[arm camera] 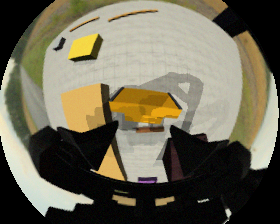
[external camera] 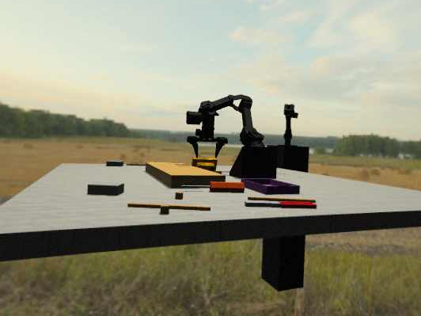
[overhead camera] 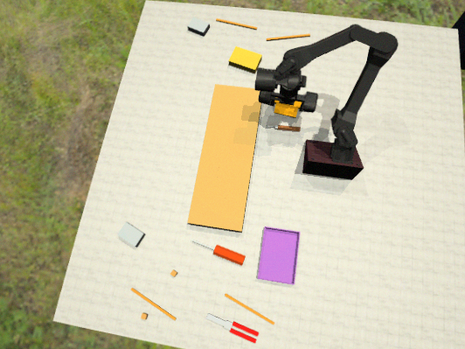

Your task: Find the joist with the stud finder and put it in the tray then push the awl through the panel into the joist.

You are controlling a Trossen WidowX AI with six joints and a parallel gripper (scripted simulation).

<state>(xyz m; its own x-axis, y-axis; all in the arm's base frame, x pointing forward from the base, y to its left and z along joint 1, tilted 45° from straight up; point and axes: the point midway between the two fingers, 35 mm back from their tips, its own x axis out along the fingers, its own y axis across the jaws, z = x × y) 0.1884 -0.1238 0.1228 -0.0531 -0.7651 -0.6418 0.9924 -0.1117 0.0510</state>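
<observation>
Now: the yellow stud finder 2 cm behind my gripper tip, 1 cm to the right of it and 5 cm below it. Also, from my gripper tip: yellow block: 17 cm ahead, 22 cm to the right, 6 cm below; purple tray: 2 cm behind, 50 cm to the left, 6 cm below; awl: 2 cm ahead, 5 cm to the left, 7 cm below.
</observation>
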